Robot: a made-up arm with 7 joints. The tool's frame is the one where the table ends. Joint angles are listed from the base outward.
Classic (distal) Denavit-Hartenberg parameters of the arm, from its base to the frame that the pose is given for. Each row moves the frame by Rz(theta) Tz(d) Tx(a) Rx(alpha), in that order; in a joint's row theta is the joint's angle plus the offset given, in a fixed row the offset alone. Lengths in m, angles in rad.
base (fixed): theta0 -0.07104, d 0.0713, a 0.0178, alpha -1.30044
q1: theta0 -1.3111, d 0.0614, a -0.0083, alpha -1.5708
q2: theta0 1.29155, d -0.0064, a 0, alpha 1.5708
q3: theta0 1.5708, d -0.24, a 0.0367, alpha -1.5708
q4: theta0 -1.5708, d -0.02, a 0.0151, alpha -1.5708
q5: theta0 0, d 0.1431, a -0.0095, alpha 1.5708
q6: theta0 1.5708, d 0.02, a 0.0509, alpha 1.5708
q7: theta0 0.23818, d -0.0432, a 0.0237, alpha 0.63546
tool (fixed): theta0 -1.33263, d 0.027, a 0, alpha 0
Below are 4 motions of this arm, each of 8 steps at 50 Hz.
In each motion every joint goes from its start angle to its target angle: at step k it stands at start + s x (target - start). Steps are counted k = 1, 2, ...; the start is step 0. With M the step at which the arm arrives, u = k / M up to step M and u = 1 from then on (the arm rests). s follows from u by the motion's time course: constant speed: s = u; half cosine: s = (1 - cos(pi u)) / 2; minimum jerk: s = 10 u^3 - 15 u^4 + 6 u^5.
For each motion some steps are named. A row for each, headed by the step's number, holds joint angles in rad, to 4 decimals.
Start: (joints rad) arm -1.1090 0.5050 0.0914 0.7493 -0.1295 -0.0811 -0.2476
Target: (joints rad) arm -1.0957 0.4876 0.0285 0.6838 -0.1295 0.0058 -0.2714
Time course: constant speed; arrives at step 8
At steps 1, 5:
1: -1.1073 0.5028 0.0835 0.7411 -0.1295 -0.0702 -0.2506
5: -1.1007 0.4941 0.0521 0.7084 -0.1295 -0.0268 -0.2625

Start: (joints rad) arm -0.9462 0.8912 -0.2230 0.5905 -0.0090 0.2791 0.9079
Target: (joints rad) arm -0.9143 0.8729 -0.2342 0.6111 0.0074 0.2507 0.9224
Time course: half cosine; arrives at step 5
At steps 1, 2, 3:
1: -0.9432 0.8895 -0.2241 0.5925 -0.0074 0.2764 0.9093
2: -0.9352 0.8849 -0.2269 0.5976 -0.0033 0.2693 0.9129
3: -0.9253 0.8792 -0.2303 0.6040 0.0017 0.2605 0.9174

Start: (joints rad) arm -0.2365 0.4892 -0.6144 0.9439 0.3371 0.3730 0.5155
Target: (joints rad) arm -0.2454 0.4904 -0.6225 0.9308 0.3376 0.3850 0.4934
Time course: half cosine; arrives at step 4
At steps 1, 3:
1: -0.2378 0.4894 -0.6156 0.9420 0.3372 0.3748 0.5123
3: -0.2441 0.4902 -0.6213 0.9327 0.3375 0.3832 0.4966

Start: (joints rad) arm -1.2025 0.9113 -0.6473 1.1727 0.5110 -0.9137 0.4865
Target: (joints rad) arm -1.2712 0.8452 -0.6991 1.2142 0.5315 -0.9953 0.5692
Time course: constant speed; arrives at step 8
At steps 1, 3, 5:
1: -1.2111 0.9030 -0.6538 1.1779 0.5136 -0.9239 0.4968
3: -1.2283 0.8865 -0.6667 1.1883 0.5187 -0.9443 0.5175
5: -1.2454 0.8700 -0.6797 1.1986 0.5238 -0.9647 0.5382

